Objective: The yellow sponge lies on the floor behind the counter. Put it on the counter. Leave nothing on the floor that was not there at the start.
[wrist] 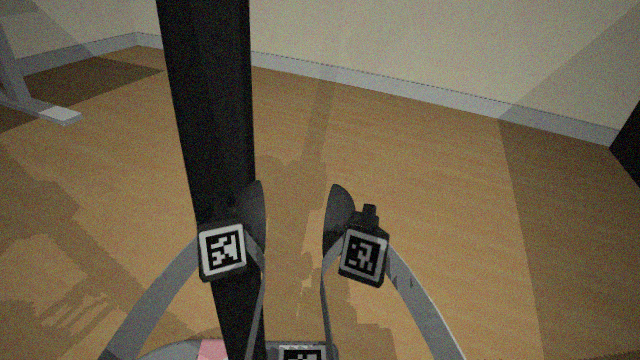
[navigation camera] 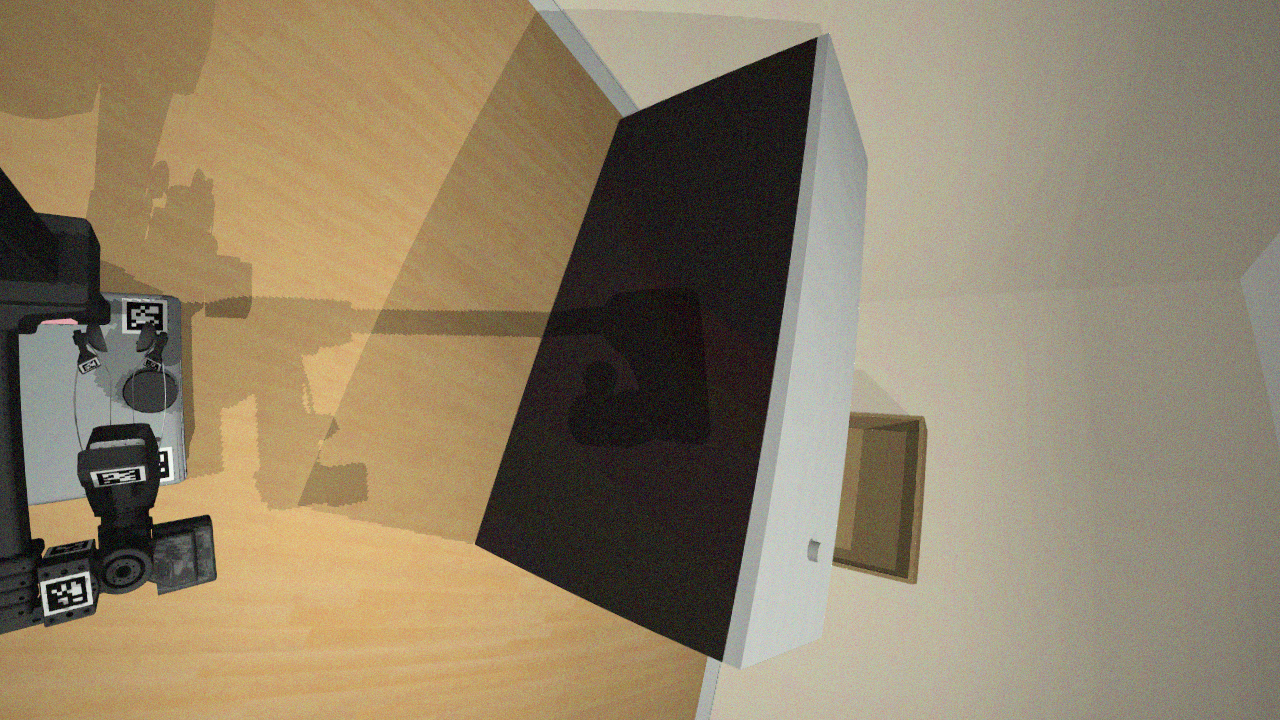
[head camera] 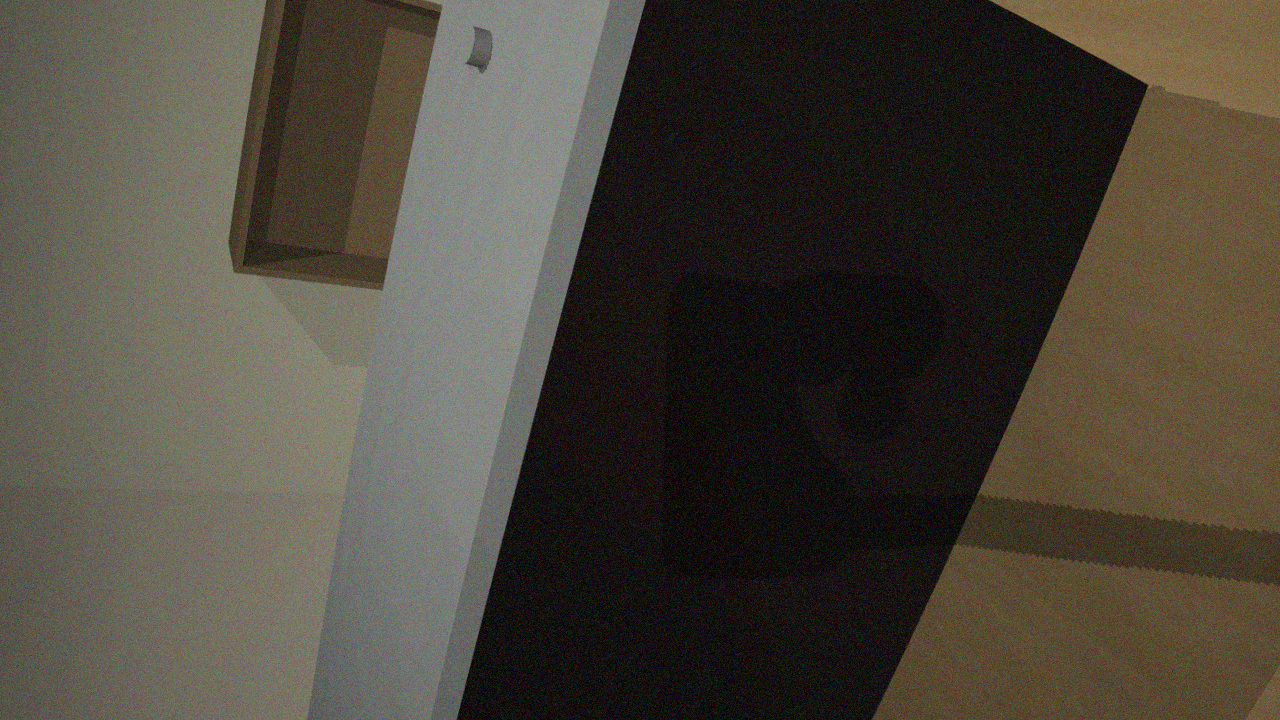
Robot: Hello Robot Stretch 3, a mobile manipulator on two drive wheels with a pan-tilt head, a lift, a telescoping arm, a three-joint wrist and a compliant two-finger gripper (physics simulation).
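Seen in the pictures: gripper, fingertip midpoint: [wrist: 295, 208] [navigation camera: 122, 322]; robot's base, origin of the base link: [navigation camera: 149, 387].
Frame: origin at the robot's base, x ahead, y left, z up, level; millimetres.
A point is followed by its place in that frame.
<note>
The yellow sponge does not show in any of the three views. A large block with a black side and a pale top, which looks like the counter [head camera: 501, 268] {x 1008, y -154, z 910 mm} [navigation camera: 796, 358] {x 1007, y 36, z 910 mm}, stands tilted across the head and navigation views. The floor behind it is hidden. My gripper [navigation camera: 122, 342] {x -19, y 102, z 450 mm} [wrist: 295, 208] {x -19, y 102, z 450 mm} is open, with no object between its fingertips. In the navigation view it hangs over my own base, well away from the counter.
A small grey piece [head camera: 481, 48] {x 1109, y -455, z 923 mm} [navigation camera: 813, 549] {x 1112, y -451, z 923 mm} is on the pale top. A brown open box [head camera: 322, 143] {x 2635, y -699, z 845 mm} [navigation camera: 881, 497] {x 2611, y -753, z 855 mm} is on the wall beyond. In the wrist view my black mast [wrist: 212, 100] {x -64, y 116, z 508 mm} rises beside the left finger, and a pale furniture foot [wrist: 62, 115] stands at left.
</note>
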